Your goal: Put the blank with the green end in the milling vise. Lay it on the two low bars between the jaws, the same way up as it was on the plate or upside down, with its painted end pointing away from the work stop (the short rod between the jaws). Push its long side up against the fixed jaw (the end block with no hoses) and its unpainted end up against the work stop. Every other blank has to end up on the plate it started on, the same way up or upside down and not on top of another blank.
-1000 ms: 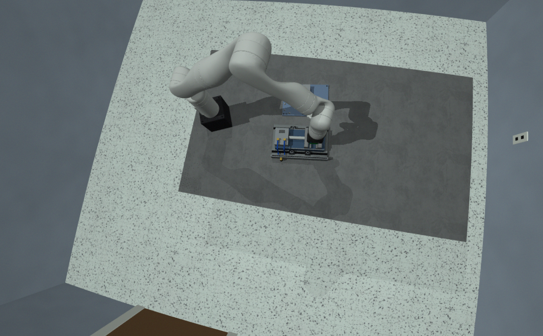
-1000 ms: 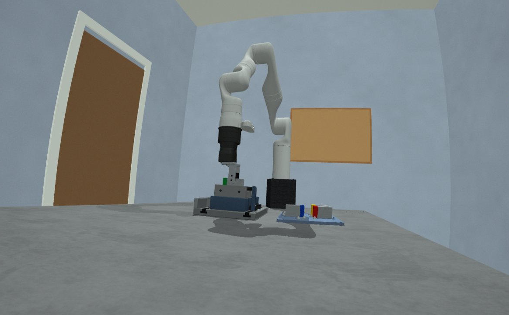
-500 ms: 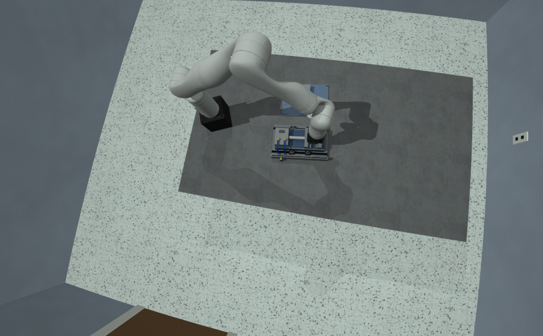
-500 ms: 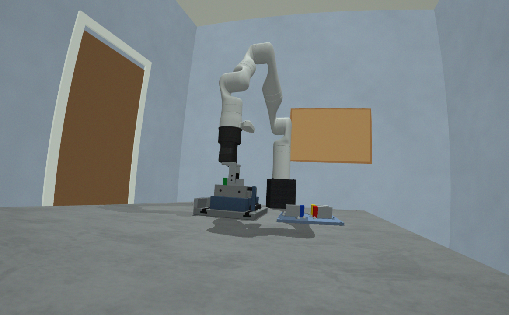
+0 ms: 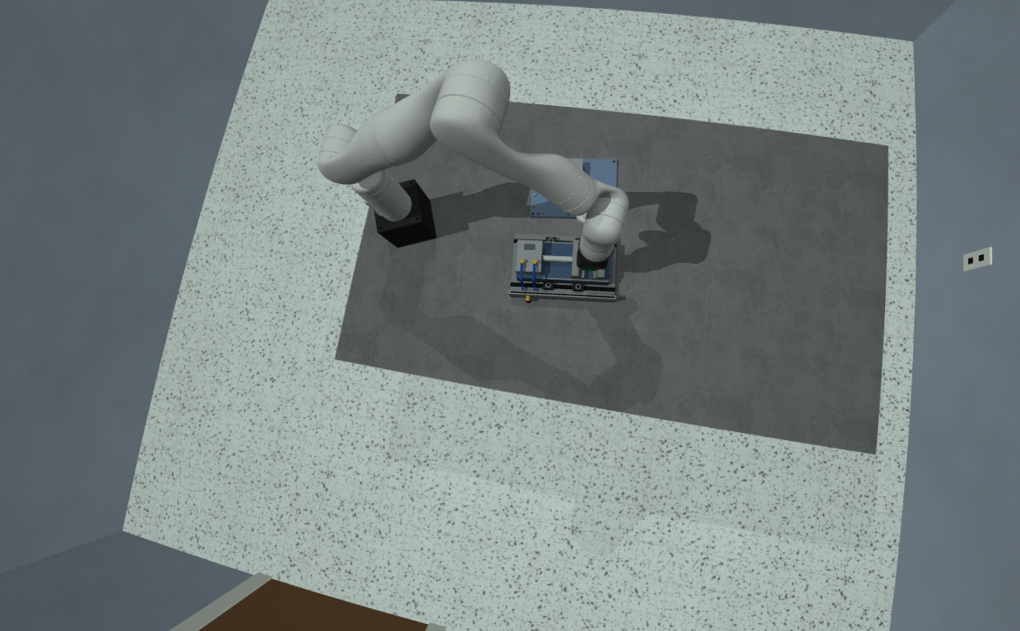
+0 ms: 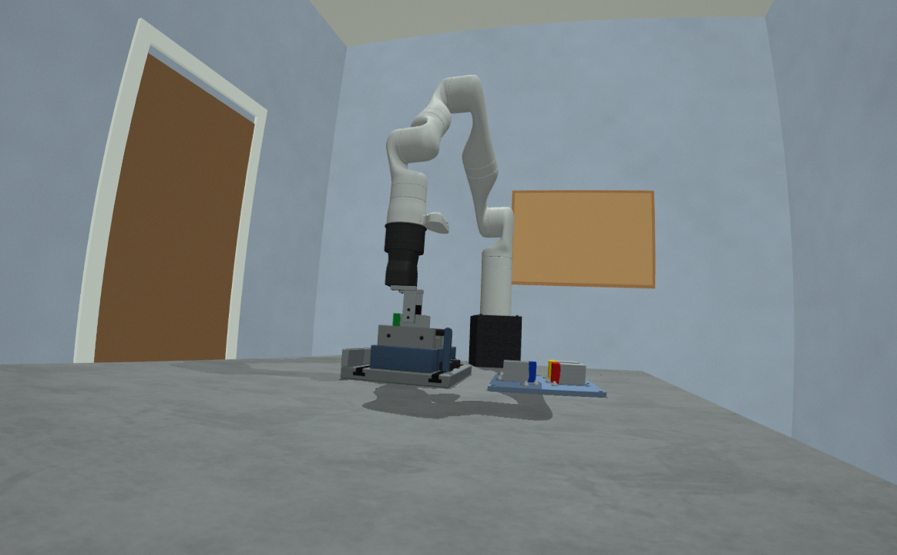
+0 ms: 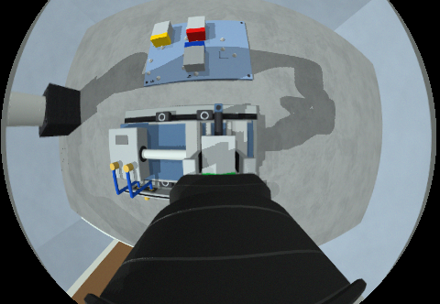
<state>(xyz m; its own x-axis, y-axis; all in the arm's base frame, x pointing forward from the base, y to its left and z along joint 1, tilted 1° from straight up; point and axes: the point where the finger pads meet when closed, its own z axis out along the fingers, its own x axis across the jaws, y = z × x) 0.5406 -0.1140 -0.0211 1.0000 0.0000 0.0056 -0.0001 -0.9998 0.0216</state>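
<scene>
Right now my hand is 2 cm above the green-ended blank. The rest, counted from my hand: fixed jaw (4 cm below, 3 cm ahead); then milling vise (8 cm below, 7 cm behind); then work stop rod (5 cm to the left, 3 cm below).
</scene>
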